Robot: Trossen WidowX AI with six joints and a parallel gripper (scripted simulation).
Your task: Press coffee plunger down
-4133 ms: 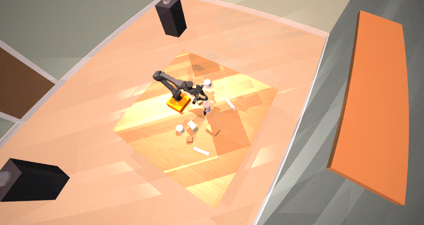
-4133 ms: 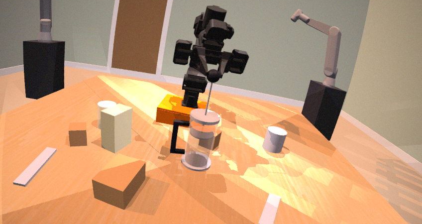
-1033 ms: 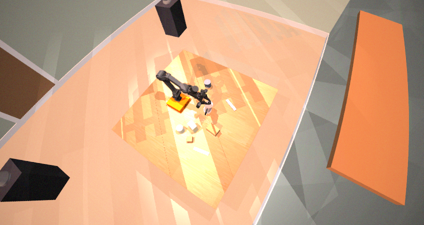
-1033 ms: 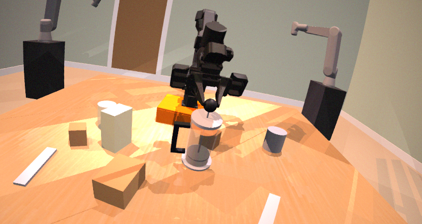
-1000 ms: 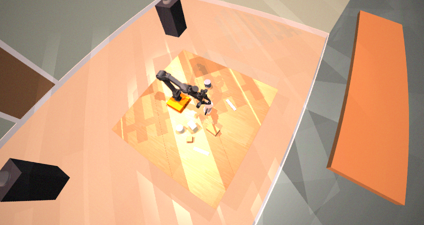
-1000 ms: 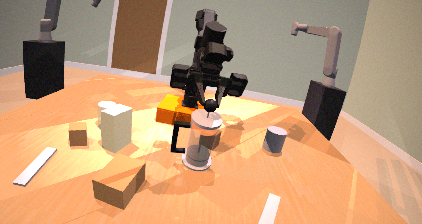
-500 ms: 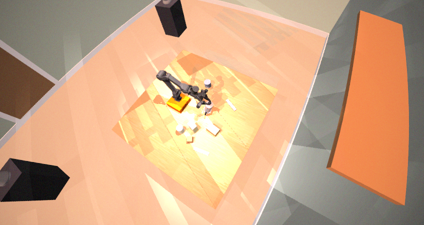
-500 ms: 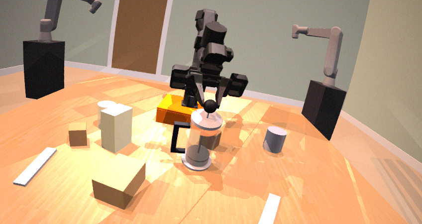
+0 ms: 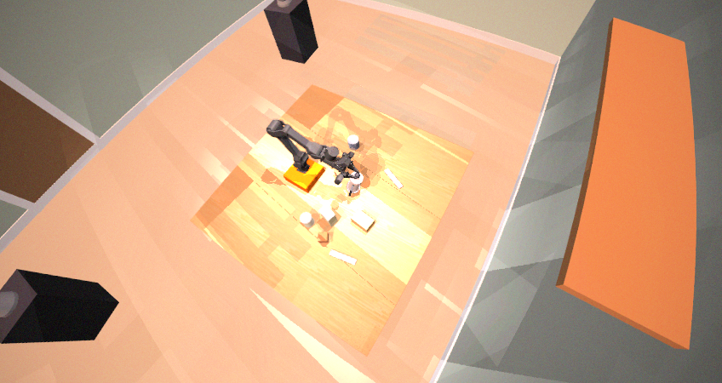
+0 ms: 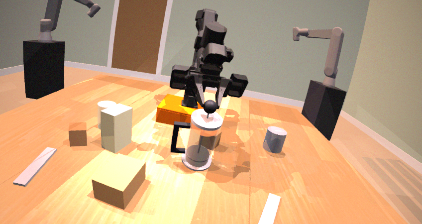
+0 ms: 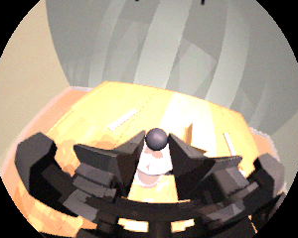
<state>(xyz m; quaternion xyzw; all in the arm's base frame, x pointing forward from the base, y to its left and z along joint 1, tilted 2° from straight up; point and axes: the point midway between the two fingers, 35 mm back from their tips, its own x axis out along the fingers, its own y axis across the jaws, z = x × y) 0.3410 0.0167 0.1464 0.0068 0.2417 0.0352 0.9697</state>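
Now: gripper tip 9 cm above the glass coffee press, 3 cm past it and 2 cm to the left of it. From my gripper tip the other things lie so: tan box (17 cm to the right, 16 cm below, 9 cm ahead); grey cylinder (27 cm to the left, 18 cm behind, 15 cm below); cream block (23 cm to the right, 13 cm below, 8 cm behind).
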